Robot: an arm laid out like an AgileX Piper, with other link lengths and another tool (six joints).
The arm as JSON. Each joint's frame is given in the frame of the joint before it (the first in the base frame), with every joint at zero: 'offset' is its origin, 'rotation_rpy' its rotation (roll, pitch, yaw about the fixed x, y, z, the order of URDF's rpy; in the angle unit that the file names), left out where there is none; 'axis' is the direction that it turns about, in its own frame. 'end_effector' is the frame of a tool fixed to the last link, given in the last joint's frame.
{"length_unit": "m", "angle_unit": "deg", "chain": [
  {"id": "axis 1", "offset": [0.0, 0.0, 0.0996], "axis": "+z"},
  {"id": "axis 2", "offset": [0.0, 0.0, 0.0], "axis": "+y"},
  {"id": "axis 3", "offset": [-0.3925, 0.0, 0.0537], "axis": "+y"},
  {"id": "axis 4", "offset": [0.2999, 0.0, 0.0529], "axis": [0.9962, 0.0, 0.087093]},
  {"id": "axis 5", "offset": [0.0, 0.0, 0.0], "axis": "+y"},
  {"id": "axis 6", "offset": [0.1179, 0.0, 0.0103], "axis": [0.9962, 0.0, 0.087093]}
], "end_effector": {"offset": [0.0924, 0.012, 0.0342], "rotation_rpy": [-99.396, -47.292, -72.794]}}
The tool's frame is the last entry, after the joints.
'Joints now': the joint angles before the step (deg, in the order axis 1, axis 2, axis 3, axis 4, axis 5, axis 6). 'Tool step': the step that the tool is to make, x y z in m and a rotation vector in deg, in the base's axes. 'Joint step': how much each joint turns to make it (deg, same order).
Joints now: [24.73, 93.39, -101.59, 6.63, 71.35, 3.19]
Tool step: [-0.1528, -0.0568, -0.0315, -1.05, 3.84, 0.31]
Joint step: [2.58, -22.86, 27.24, -0.50, -0.73, 2.44]
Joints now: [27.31, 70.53, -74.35, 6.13, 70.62, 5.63]
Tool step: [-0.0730, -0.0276, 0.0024, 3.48, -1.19, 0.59]
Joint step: [0.05, -12.06, 8.10, 2.56, 1.30, 0.12]
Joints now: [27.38, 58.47, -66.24, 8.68, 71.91, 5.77]
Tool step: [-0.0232, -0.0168, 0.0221, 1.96, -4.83, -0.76]
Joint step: [-0.70, -5.40, 0.10, -0.44, 0.12, -0.04]
